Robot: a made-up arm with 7 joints.
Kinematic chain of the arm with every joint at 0, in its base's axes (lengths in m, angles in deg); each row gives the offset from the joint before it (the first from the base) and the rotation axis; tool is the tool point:
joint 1: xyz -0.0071 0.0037 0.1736 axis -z
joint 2: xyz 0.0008 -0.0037 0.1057 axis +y
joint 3: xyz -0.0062 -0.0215 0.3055 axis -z
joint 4: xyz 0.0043 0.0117 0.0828 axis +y
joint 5: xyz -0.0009 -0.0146 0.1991 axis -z
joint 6: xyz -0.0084 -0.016 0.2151 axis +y
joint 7: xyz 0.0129 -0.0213 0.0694 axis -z
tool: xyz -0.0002 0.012 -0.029
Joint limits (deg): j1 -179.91..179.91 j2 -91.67..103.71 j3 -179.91..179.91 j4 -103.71..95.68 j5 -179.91..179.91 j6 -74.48..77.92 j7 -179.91..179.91
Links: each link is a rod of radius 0.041 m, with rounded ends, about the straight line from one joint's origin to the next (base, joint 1, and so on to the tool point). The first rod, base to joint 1, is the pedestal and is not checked.
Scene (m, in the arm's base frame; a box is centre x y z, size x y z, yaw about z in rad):
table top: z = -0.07
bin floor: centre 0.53 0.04 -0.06 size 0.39 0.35 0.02 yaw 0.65
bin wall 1: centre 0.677 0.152 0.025 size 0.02 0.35 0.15 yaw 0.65
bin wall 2: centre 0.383 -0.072 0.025 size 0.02 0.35 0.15 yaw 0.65
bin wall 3: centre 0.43 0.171 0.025 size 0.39 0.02 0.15 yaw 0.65
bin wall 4: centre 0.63 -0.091 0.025 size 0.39 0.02 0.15 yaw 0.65
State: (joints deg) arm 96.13 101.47 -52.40 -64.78 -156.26 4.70 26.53
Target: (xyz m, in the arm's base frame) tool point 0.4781 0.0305 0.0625
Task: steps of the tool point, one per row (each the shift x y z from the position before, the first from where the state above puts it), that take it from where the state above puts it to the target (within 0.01 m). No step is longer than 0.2 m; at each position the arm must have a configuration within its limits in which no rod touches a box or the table.
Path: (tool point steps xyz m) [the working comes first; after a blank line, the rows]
Joints at the target: -33.24 65.44 -153.62 -101.35 -160.43 11.43 25.69
Straight joint move there: touches bin wall 2, bin wall 4.

1: 0.0827 -0.0211 0.0187
2: 0.0906 -0.0183 -0.0085
3: 0.1078 -0.0114 -0.0291
4: 0.1298 0.0076 -0.0408
5: 0.1462 0.0434 -0.0430
6: 0.1452 0.0921 -0.0368
7: 0.1185 0.1432 -0.0241
8: 0.0656 0.1819 -0.0080
9: -0.0055 0.1939 0.0081
10: 0.0090 0.0038 -0.0700
11: -0.0001 0.0001 -0.0697
12: -0.0089 -0.0039 -0.0681

